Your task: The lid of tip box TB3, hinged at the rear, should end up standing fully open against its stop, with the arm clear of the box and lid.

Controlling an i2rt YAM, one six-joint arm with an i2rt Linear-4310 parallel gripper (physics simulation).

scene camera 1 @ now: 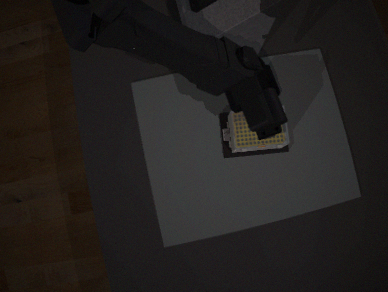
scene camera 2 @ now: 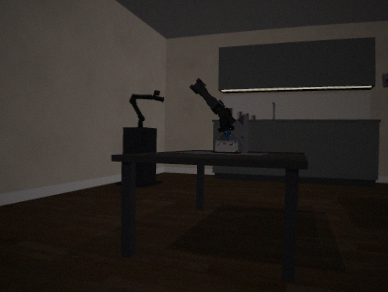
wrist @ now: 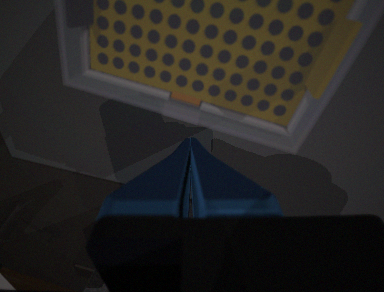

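The tip box has pale walls and a yellow, dark-holed tip rack. It lies on a dark base on the pale mat. An orange patch shows in the middle of its near wall in the wrist view. A standing lid cannot be made out; whether a clear lid covers the rack is hard to tell. My gripper is shut, its blue fingertips together with nothing between them. In the wrist view they appear just outside that wall. The arm hides the fingertips in scene camera 1.
My dark arm reaches over the rear of the mat and covers the box's rear right part. An upright grey panel shows beside the box in scene camera 2. The dark table carries the mat. Another arm stands on a pedestal beyond.
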